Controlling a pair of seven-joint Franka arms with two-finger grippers.
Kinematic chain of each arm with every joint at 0, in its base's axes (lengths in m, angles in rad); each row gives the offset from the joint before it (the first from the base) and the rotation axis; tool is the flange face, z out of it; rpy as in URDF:
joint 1: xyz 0 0 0.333 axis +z
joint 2: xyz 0 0 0 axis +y
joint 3: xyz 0 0 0.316 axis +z
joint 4: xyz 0.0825 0 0 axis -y
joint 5: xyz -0.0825 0 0.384 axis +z
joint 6: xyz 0 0 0 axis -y
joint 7: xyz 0.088 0 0 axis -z
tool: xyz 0 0 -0.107 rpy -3.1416 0 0
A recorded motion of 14 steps. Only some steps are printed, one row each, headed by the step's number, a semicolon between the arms.
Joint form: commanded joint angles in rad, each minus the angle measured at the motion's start. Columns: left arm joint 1, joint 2, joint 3, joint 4, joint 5, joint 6, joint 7; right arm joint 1, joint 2, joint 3, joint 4, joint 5, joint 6, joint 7.
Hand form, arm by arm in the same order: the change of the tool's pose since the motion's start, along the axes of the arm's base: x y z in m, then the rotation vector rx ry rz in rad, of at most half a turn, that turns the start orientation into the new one. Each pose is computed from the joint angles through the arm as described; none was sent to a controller.
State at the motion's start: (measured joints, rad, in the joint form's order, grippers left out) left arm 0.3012 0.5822 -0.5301 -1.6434 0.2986 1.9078 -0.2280; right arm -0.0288 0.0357 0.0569 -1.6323 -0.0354 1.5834 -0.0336
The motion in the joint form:
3: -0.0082 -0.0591 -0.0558 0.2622 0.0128 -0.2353 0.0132; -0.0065 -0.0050 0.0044 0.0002 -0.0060 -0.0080 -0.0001
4: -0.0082 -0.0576 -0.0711 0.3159 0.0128 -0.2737 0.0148; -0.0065 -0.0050 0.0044 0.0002 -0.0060 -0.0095 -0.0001
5: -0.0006 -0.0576 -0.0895 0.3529 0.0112 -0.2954 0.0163; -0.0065 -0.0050 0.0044 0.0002 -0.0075 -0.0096 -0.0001
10: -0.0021 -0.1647 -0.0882 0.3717 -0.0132 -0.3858 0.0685; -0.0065 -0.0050 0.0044 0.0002 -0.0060 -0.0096 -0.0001
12: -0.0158 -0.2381 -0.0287 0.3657 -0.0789 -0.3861 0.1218; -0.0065 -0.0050 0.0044 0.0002 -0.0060 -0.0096 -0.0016
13: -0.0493 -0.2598 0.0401 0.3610 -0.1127 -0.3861 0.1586; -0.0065 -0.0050 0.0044 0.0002 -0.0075 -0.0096 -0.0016
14: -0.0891 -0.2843 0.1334 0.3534 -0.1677 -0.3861 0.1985; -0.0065 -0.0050 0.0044 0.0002 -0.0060 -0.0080 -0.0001
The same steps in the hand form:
3: 0.0240 -0.0045 0.1413 0.0230 -0.0915 -0.0015; -0.0021 -0.0019 0.0023 -0.0062 0.0026 -0.0017
4: 0.0263 -0.0059 0.1638 0.0146 -0.1057 0.0001; -0.0023 -0.0019 0.0022 -0.0063 0.0041 -0.0018
5: 0.0276 -0.0058 0.1814 0.0020 -0.1215 0.0022; -0.0023 -0.0020 0.0022 -0.0078 0.0042 -0.0017
10: 0.0007 -0.0090 0.2474 0.0253 -0.1447 -0.0415; -0.0023 -0.0019 0.0022 -0.0063 0.0042 -0.0018
12: -0.0122 0.0005 0.2813 0.0027 -0.1825 -0.0505; -0.0023 -0.0019 0.0022 -0.0061 0.0043 -0.0003
13: -0.0143 0.0098 0.2862 -0.0036 -0.1836 -0.0560; -0.0023 -0.0020 0.0022 -0.0076 0.0042 -0.0002
14: -0.0166 0.0260 0.2910 -0.0237 -0.1821 -0.0460; -0.0021 -0.0019 0.0023 -0.0062 0.0026 -0.0017

